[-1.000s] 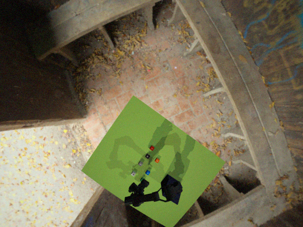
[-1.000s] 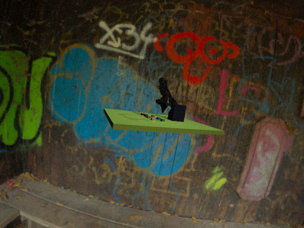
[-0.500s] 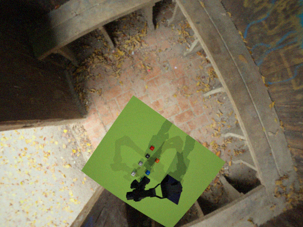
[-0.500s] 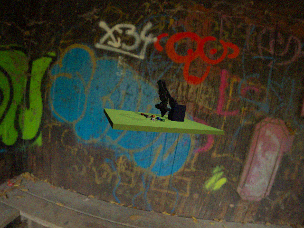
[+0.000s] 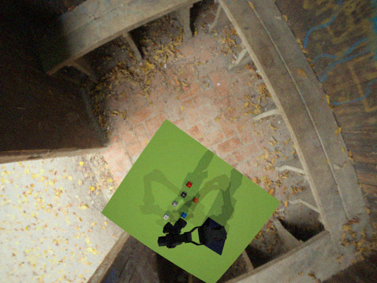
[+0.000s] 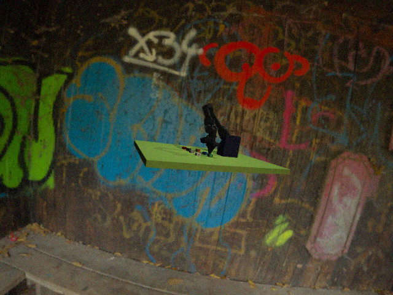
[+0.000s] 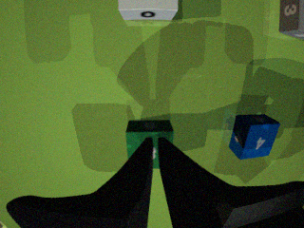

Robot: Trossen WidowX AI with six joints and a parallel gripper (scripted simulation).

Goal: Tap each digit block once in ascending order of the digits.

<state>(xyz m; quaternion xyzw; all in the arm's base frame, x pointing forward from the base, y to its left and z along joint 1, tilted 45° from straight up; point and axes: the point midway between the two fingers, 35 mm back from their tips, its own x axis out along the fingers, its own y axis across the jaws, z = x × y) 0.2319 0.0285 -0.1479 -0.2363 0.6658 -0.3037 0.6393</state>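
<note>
Now: the green block 10 mm below my gripper tip and 10 mm behind it. From my gripper tip the other things lie so: grey block: 120 mm to the right, 90 mm ahead, 10 mm below; then white block: 100 mm ahead, 10 mm below; then blue block: 90 mm to the right, 10 mm below, 10 mm behind.
</note>
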